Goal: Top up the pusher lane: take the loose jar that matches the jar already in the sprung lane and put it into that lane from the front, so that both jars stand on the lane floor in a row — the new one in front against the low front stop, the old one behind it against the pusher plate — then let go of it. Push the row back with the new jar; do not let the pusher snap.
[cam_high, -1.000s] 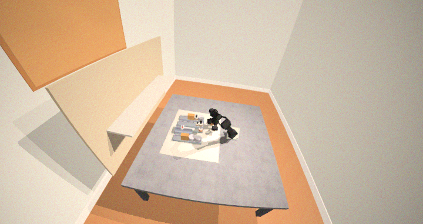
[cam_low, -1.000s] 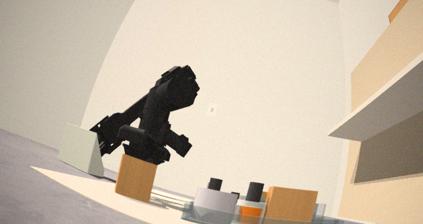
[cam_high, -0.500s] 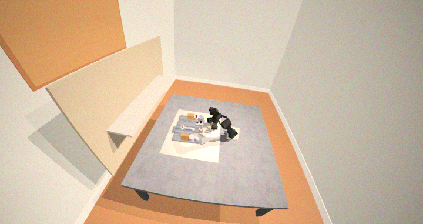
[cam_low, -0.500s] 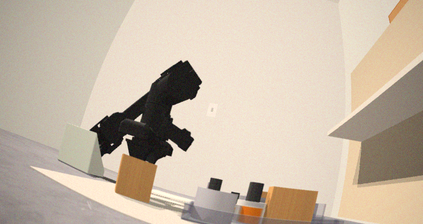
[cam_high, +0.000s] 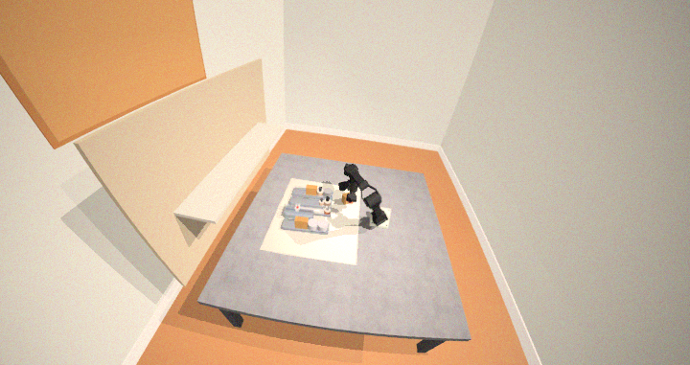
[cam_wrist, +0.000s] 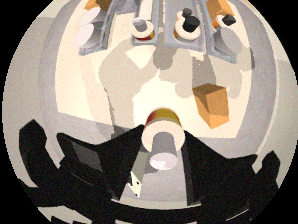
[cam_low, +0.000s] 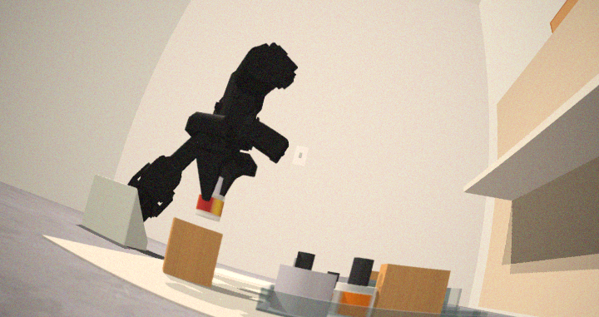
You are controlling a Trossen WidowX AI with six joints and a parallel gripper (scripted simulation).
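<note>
The pusher rack is 29 cm ahead of my gripper tip, 7 cm to the left of it and 9 cm below it.
</note>
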